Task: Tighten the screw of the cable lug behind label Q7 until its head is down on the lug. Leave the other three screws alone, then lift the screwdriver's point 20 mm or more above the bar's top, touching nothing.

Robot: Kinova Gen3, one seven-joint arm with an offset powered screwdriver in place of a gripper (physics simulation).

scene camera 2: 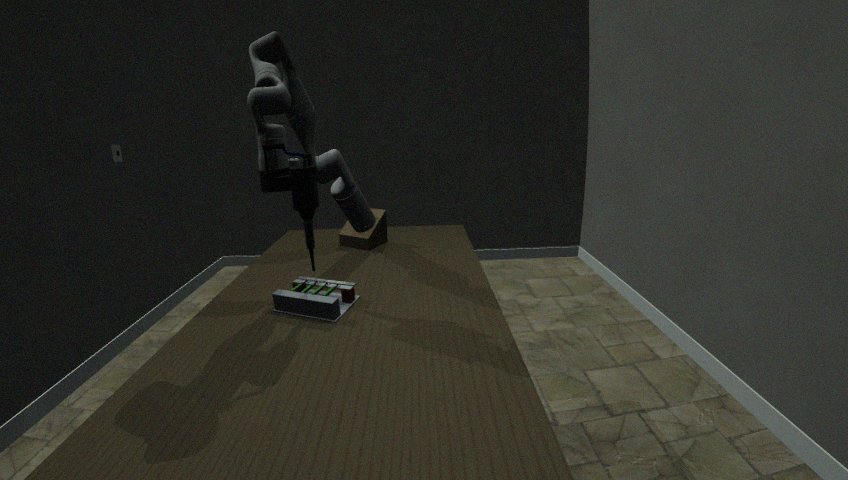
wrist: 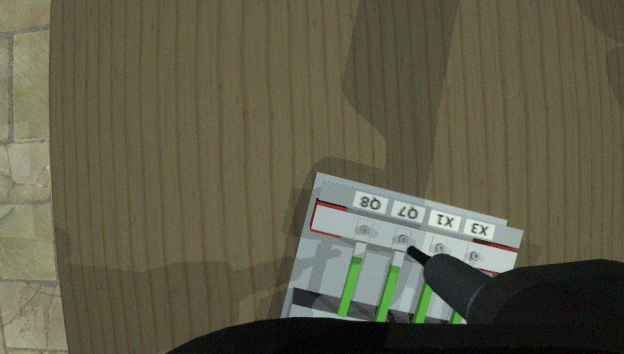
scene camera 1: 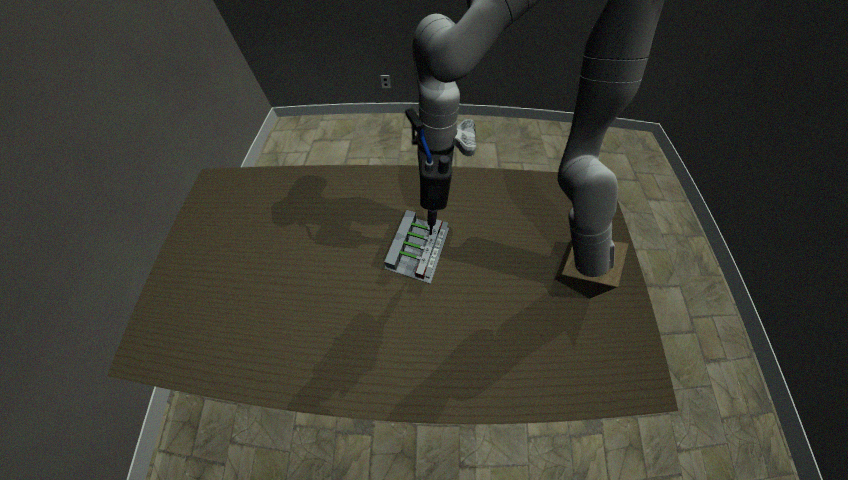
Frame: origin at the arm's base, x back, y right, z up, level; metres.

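Where they show: hand, its tool point: [scene camera 2: 313, 271] [wrist: 410, 250] [scene camera 1: 430, 234]; arm's base, origin of its link: [scene camera 2: 364, 223] [scene camera 1: 592, 262].
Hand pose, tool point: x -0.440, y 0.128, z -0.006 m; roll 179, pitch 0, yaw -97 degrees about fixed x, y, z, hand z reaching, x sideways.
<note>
Each offset is from my tool point to the centre of the thing. "pt": to the spot under its first point. Level surfaces: height alone.
The powered screwdriver [scene camera 1: 431, 232] [scene camera 2: 313, 270] [wrist: 410, 250] is the arm's tool and has no fingers. In scene camera 2 its point hangs above the bar [scene camera 2: 347, 286] [wrist: 327, 220], with a visible gap. In the wrist view the label Q7 @(dy -0.011, dx +0.022, dz -0.036 m) [wrist: 408, 211] reads upside down, and the Q7 screw @(dy -0.002, dx +0.002, dz -0.035 m) [wrist: 403, 239] shows uncovered beside the point. Its head looks low on the lug, but exact seating is too small to tell. The Q8 screw @(dy +0.027, dx +0.015, dz -0.035 m) [wrist: 364, 230], X1 screw @(dy -0.032, dx -0.011, dz -0.035 m) [wrist: 440, 247] and X3 screw @(dy -0.061, dx -0.023, dz -0.036 m) [wrist: 475, 256] also show, apart from the point.
Green cables @(pt dy +0.012, dx -0.042, dz -0.030 m) [scene camera 1: 415, 236] [scene camera 2: 324, 289] [wrist: 351, 286] run from the lugs towards a long grey block @(pt dy +0.006, dx -0.088, dz -0.030 m) [scene camera 1: 399, 239] [scene camera 2: 305, 303] on the same base plate. The plate lies on the wooden table @(dz -0.078 m) [scene camera 1: 267, 285] [scene camera 2: 380, 380] [wrist: 175, 125]. The arm's wooden base block [scene camera 1: 618, 261] [scene camera 2: 363, 239] stands at one end.
</note>
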